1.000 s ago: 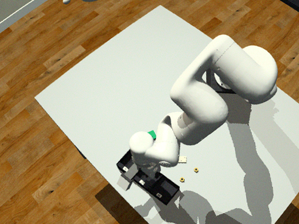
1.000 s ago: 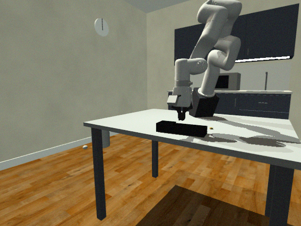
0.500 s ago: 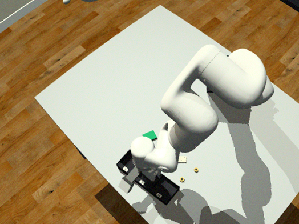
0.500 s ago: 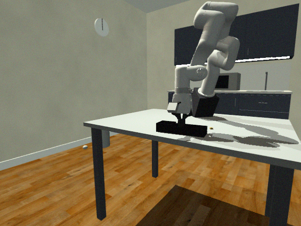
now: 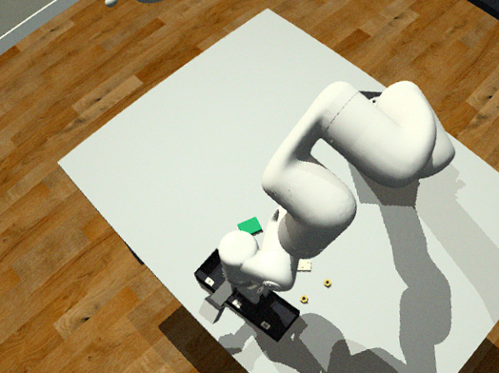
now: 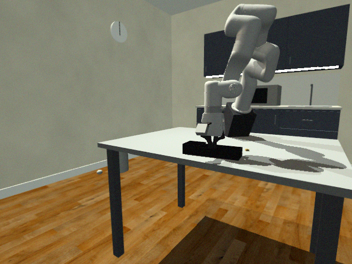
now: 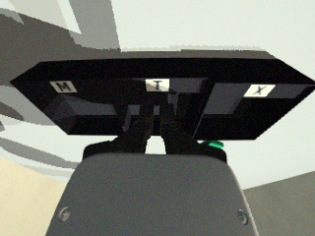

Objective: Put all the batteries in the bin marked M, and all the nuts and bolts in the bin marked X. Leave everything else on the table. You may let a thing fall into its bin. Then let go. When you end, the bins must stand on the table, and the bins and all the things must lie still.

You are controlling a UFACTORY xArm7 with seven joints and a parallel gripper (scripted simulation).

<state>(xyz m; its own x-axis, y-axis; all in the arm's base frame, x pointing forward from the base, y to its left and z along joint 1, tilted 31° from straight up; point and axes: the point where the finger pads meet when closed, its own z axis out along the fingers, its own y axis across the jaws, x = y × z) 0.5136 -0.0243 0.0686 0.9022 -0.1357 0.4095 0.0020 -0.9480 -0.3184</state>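
My hand is 10 mm above the black three-compartment bin. Round my hand: white domino (140 mm behind, 40 mm to the left, 30 mm below); then green block (140 mm behind, 120 mm to the right, 30 mm below); then orange battery (110 mm behind, 40 mm to the right, 30 mm below).
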